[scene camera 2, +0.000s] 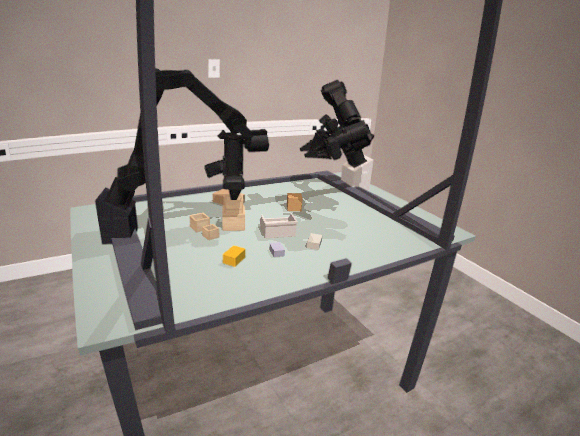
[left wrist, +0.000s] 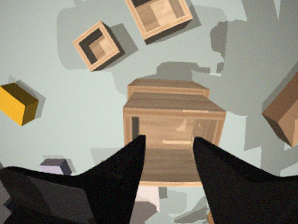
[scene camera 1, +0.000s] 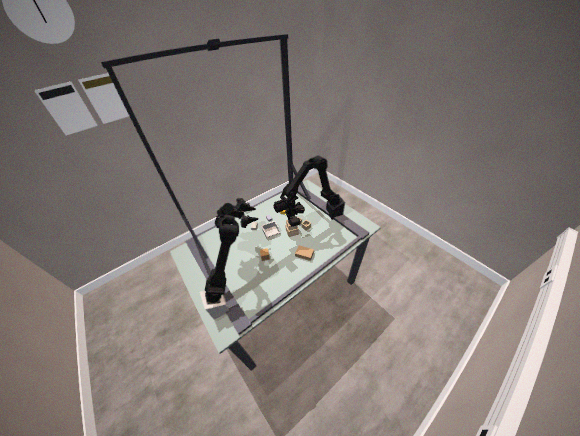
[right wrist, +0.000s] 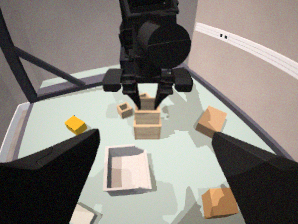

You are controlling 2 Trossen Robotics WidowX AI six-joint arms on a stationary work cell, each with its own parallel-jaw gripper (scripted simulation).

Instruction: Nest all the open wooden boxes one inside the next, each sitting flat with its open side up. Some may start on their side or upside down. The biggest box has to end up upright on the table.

The pictures show: the left gripper, the right gripper and an orange cube.
The left gripper is seen too in the left wrist view and in the right wrist view. The right gripper shows as well in the right wrist view.
